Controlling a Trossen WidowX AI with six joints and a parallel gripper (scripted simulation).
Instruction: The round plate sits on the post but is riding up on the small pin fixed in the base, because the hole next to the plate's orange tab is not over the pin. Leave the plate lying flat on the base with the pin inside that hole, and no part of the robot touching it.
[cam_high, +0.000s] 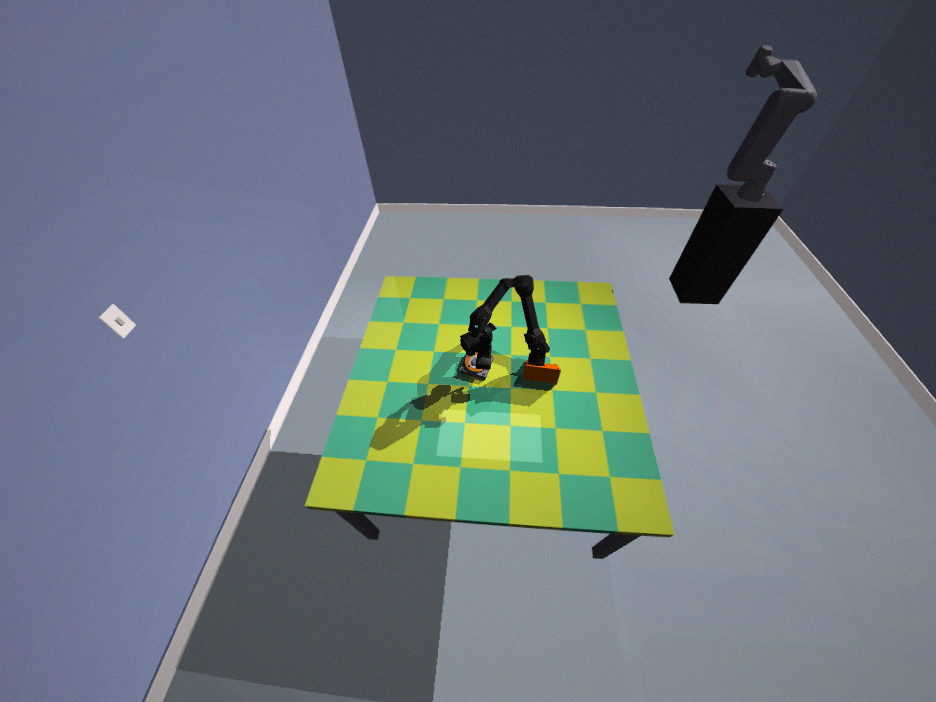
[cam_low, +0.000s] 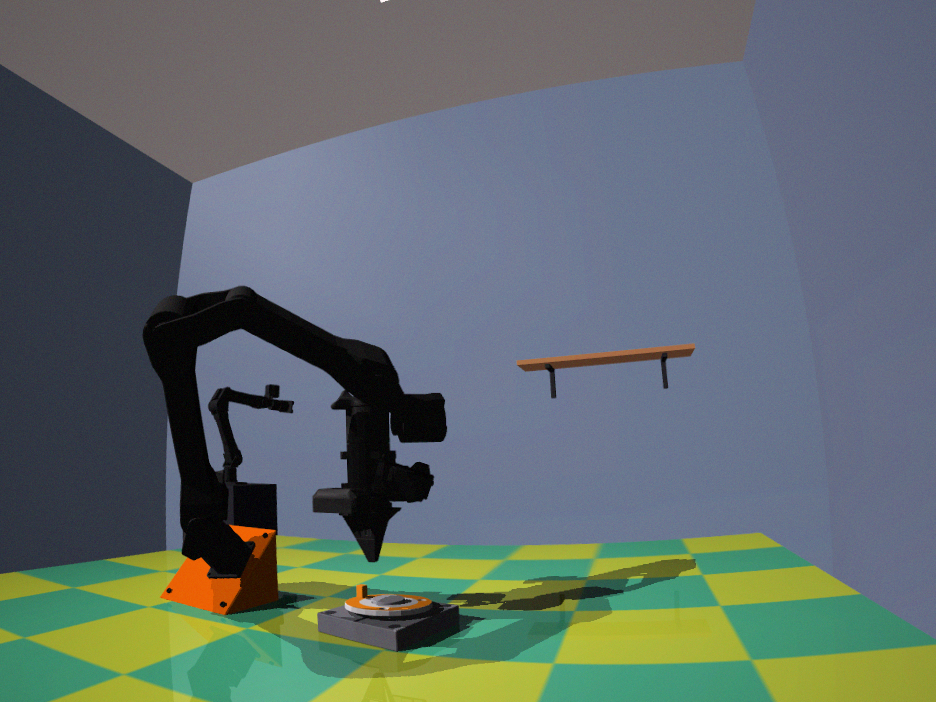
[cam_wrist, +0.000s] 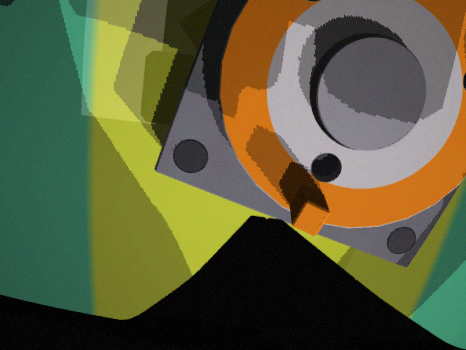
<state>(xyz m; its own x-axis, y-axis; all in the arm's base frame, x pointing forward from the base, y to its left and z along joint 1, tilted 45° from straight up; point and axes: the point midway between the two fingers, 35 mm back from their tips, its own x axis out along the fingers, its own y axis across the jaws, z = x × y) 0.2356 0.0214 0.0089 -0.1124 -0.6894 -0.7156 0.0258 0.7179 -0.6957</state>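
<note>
Right now the dark grey square base is 4 cm ahead of my gripper tip, 4 cm to the right of it and 5 cm below it.
</note>
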